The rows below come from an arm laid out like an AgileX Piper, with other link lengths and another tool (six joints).
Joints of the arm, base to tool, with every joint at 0 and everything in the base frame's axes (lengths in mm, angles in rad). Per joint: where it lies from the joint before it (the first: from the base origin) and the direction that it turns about. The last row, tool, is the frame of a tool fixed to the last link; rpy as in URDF.
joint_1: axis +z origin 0 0 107.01
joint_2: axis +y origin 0 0 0
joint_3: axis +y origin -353 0 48.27
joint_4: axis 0.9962 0 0.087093 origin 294.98 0 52.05
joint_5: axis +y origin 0 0 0
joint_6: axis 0.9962 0 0.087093 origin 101.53 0 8.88
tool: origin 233.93 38 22.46 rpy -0.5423 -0.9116 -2.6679
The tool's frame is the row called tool.
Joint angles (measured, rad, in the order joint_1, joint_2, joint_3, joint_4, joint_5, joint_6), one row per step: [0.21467 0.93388 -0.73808 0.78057 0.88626 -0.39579]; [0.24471 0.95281 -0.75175 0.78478 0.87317 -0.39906]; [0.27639 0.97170 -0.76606 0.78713 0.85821 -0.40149]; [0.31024 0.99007 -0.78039 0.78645 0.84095 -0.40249]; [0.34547 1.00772 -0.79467 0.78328 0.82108 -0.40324]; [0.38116 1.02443 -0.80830 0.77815 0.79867 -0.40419]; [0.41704 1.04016 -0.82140 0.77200 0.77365 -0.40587]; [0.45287 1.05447 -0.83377 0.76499 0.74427 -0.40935]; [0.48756 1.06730 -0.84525 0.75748 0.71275 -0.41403]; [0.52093 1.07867 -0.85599 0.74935 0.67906 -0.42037]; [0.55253 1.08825 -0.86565 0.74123 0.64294 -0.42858]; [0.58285 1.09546 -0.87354 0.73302 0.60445 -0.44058]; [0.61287 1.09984 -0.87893 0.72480 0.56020 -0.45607]
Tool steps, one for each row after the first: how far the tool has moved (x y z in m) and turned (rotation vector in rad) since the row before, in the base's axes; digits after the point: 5 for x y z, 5 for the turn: [0.00023 0.00861 0.00296 0.00257 -0.00535 0.02241]; [0.00027 0.00887 0.00300 0.00159 -0.00713 0.02238]; [0.00011 0.00906 0.00275 -0.00011 -0.00910 0.02240]; [0.00016 0.00915 0.00272 -0.00149 -0.01221 0.02214]; [0.00028 0.00909 0.00262 -0.00244 -0.01518 0.02126]; [0.00047 0.00913 0.00286 -0.00245 -0.01848 0.02031]; [0.00112 0.00904 0.00349 -0.00203 -0.02393 0.01855]; [0.00140 0.00880 0.00395 -0.00134 -0.02718 0.01685]; [0.00178 0.00847 0.00454 -0.00073 -0.03093 0.01522]; [0.00227 0.00801 0.00531 0.00052 -0.03465 0.01297]; [0.00233 0.00747 0.00596 0.00088 -0.03963 0.01224]; [0.00283 0.00693 0.00711 0.00245 -0.04635 0.00994]
